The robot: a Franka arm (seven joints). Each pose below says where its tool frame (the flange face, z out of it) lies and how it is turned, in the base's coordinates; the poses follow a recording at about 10 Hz.
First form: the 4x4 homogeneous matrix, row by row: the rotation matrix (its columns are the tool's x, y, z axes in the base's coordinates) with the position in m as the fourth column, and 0 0 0 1 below. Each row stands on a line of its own.
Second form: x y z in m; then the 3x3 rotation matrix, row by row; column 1 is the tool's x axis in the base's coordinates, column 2 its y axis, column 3 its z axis. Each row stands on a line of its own. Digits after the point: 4 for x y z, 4 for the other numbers.
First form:
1:
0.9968 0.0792 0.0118 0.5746
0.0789 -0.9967 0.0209 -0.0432
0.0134 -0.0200 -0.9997 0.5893
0 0 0 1
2:
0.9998 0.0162 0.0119 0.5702
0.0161 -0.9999 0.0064 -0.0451
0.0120 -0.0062 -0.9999 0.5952
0 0 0 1
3:
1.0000 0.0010 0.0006 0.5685
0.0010 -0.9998 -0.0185 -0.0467
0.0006 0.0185 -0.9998 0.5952
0 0 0 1
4:
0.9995 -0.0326 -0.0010 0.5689
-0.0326 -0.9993 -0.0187 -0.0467
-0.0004 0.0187 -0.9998 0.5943
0 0 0 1
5:
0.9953 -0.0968 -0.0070 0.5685
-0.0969 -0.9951 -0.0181 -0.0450
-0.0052 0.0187 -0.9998 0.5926
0 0 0 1
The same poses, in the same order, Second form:
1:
0.5746 -0.0432 0.5893
0.9968 0.0792 0.0118
0.0789 -0.9967 0.0209
0.0134 -0.0200 -0.9997

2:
0.5702 -0.0451 0.5952
0.9998 0.0162 0.0119
0.0161 -0.9999 0.0064
0.0120 -0.0062 -0.9999

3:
0.5685 -0.0467 0.5952
1.0000 0.0010 0.0006
0.0010 -0.9998 -0.0185
0.0006 0.0185 -0.9998

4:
0.5689 -0.0467 0.5943
0.9995 -0.0326 -0.0010
-0.0326 -0.9993 -0.0187
-0.0004 0.0187 -0.9998

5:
0.5685 -0.0450 0.5926
0.9953 -0.0968 -0.0070
-0.0969 -0.9951 -0.0181
-0.0052 0.0187 -0.9998

